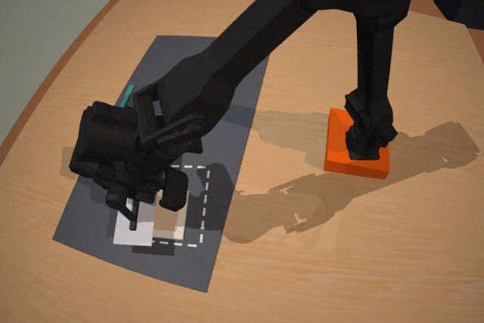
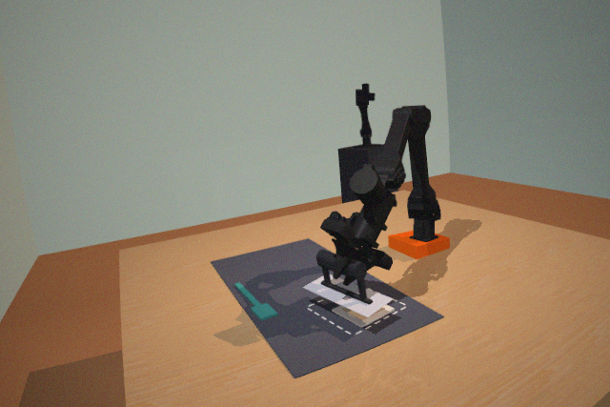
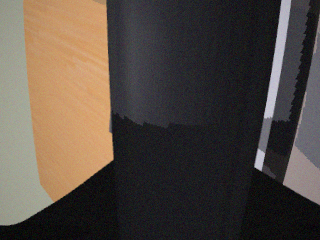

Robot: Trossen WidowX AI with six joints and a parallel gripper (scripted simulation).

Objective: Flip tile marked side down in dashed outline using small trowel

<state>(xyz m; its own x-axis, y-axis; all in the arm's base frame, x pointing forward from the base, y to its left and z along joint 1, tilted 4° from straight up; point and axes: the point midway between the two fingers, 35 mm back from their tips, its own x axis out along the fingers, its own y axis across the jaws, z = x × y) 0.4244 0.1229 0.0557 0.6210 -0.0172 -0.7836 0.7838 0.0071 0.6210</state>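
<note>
The mat is 50 mm behind my gripper tip, 200 mm to the right of it and 110 mm below it. The rest, counted from my gripper tip: tile 60 mm behind, 90 mm below; teal trowel 90 mm ahead, 210 mm to the right, 90 mm below.
</note>
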